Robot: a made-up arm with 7 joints.
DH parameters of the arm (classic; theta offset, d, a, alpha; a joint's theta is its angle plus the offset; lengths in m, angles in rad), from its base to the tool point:
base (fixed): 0 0.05 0 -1.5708
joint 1: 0 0.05 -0.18 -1.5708
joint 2: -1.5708 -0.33 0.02 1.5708
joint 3: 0 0.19 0.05 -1.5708
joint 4: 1.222 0 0.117 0
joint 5: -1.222 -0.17 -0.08 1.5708
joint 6: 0 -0.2 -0.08 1.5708
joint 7: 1.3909 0 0.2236 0
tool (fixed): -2.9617 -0.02 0 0
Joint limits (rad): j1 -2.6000..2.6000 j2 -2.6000..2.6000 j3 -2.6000..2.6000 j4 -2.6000..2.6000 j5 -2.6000..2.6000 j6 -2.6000..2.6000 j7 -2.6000..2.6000
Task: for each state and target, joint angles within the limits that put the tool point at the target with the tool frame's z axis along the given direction. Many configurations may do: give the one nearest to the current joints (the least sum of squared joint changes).
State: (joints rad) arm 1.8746 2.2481 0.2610 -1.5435 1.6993 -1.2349 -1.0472
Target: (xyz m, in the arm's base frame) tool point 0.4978 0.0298 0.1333 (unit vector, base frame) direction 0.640 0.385 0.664
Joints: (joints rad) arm 1.1658 2.1004 0.4987 -1.5151 1.6916 -1.0405 -0.8871
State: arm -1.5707 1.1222 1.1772 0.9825 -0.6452 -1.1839 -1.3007
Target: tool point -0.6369 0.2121 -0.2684 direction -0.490 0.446 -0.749
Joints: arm -1.7772 0.5163 1.0070 1.8911 -0.8912 -1.1569 -1.3984
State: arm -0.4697 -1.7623 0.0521 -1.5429 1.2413 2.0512 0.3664
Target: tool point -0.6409 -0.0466 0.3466 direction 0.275 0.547 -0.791
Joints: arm -0.3653 -1.2809 0.4008 -0.8974 1.7061 2.3460 0.3006
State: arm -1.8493 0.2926 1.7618 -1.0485 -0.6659 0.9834 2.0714
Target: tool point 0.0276 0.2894 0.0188 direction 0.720 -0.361 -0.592
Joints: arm -1.3979 0.0006 2.5627 -0.4780 -0.0736 1.0684 1.5788
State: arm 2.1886 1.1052 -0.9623 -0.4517 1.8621 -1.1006 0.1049
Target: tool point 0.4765 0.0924 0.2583 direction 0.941 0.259 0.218
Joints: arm 1.6985 0.9381 -1.4962 0.5160 2.1979 -1.3847 0.2431
